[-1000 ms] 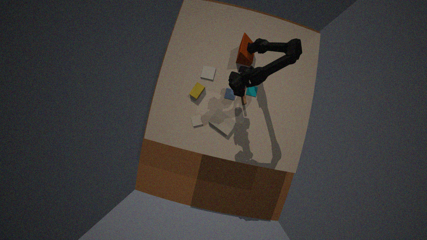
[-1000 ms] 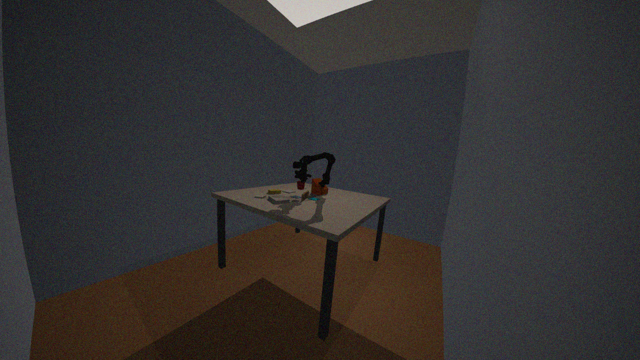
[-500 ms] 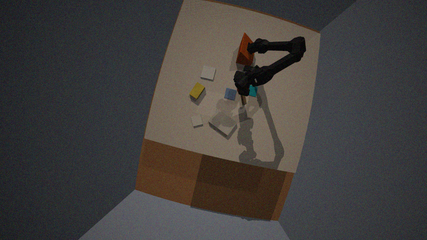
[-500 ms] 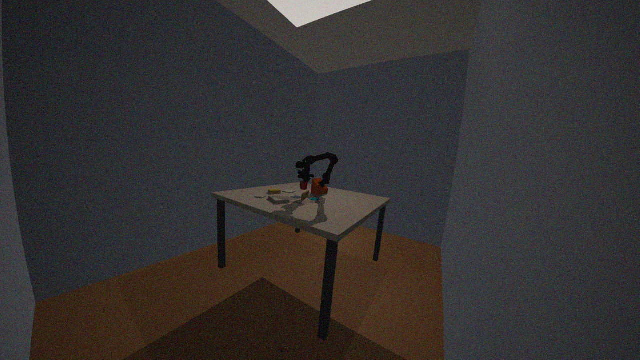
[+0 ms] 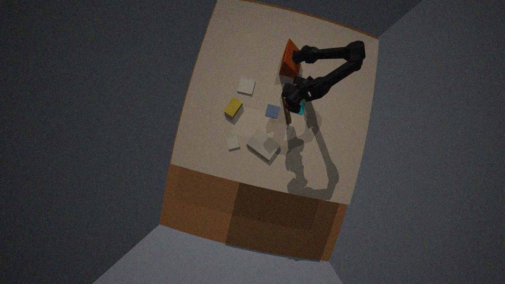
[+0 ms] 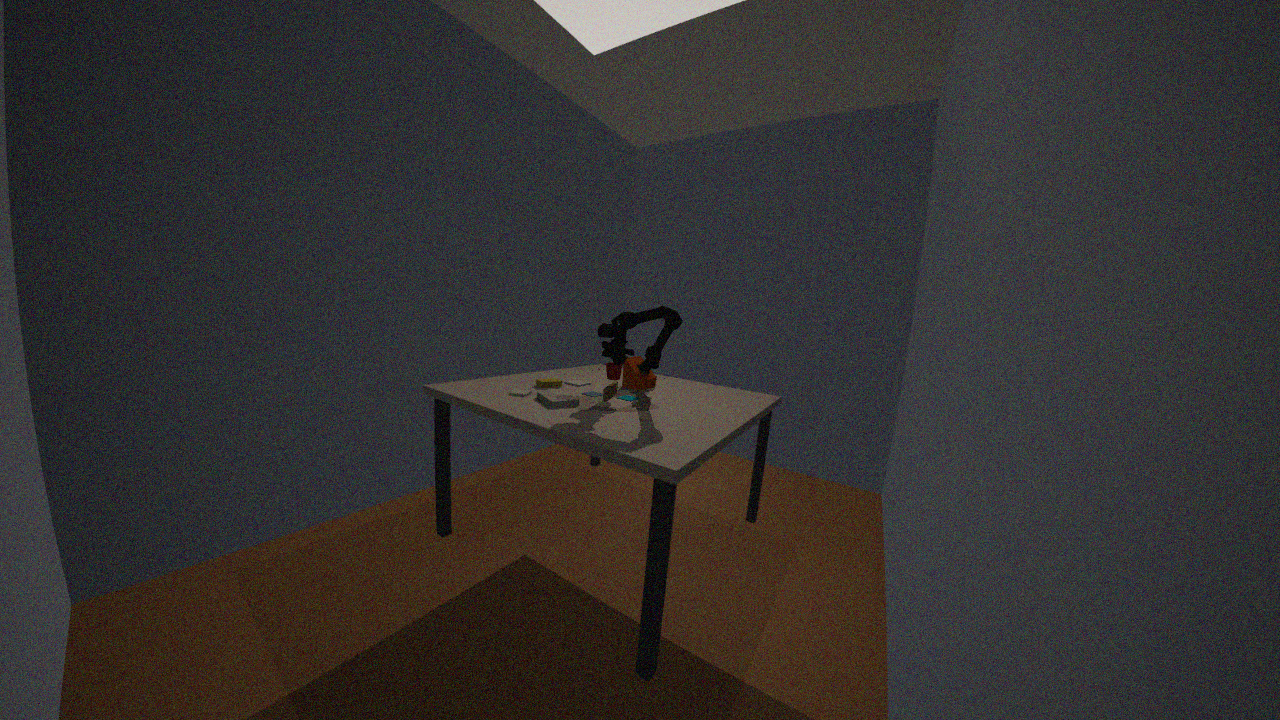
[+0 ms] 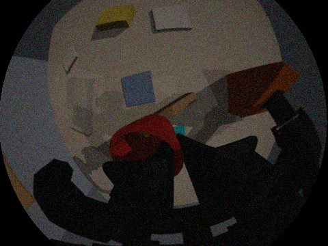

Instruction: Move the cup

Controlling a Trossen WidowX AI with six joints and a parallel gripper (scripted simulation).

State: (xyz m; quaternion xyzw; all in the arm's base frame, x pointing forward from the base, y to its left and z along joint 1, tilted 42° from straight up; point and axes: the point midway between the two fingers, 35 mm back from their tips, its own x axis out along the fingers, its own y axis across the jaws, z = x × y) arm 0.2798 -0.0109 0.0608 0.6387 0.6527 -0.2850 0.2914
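Right now my gripper tip is 70 mm to the right of the teal pad and 130 mm above it. Round my gripper tip: red cup (30 mm ahead); then wooden bar (30 mm ahead, 10 mm to the right, 100 mm below); then large white block (290 mm ahead, 90 mm to the right, 110 mm below).
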